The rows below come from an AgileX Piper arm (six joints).
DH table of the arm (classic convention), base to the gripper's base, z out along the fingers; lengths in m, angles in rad. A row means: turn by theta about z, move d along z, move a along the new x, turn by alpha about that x. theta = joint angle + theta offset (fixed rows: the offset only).
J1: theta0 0, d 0.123, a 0, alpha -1.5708
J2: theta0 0.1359, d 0, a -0.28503, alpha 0
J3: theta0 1.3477, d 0, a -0.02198, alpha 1.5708
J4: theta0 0, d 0.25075, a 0, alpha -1.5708
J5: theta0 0, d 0, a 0, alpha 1.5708
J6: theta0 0, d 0.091, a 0, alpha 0
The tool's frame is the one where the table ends.
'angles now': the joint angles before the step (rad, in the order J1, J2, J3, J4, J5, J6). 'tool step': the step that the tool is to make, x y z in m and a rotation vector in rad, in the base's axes. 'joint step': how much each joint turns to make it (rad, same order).
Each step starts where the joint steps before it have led.
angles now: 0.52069, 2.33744, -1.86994, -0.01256, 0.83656, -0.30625
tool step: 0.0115, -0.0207, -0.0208, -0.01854, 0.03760, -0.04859
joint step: -0.04795, 0.04165, 0.00047, 0.00177, -0.00024, -0.00004
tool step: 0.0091, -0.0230, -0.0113, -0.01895, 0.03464, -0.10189
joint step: -0.04649, 0.02212, -0.00049, -0.02351, 0.01895, 0.06776
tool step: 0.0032, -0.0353, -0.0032, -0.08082, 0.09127, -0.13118
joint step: -0.05909, 0.00248, 0.00004, -0.06186, 0.11804, 0.09401
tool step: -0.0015, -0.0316, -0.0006, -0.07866, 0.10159, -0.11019
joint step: -0.05265, 0.00012, -0.00029, -0.04352, 0.12952, 0.06317
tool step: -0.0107, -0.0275, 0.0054, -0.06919, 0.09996, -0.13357
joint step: -0.04351, -0.03069, 0.04182, -0.02906, 0.11830, 0.08733
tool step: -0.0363, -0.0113, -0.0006, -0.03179, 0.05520, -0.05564
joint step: -0.00104, -0.11025, 0.22320, -0.01159, -0.04086, 0.06801
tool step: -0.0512, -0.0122, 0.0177, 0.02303, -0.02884, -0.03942
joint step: 0.00012, -0.20358, 0.29599, 0.01277, -0.12032, 0.05039
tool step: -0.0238, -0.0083, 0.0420, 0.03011, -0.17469, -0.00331
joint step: -0.00027, -0.20063, 0.13517, -0.03324, -0.10673, 0.03892
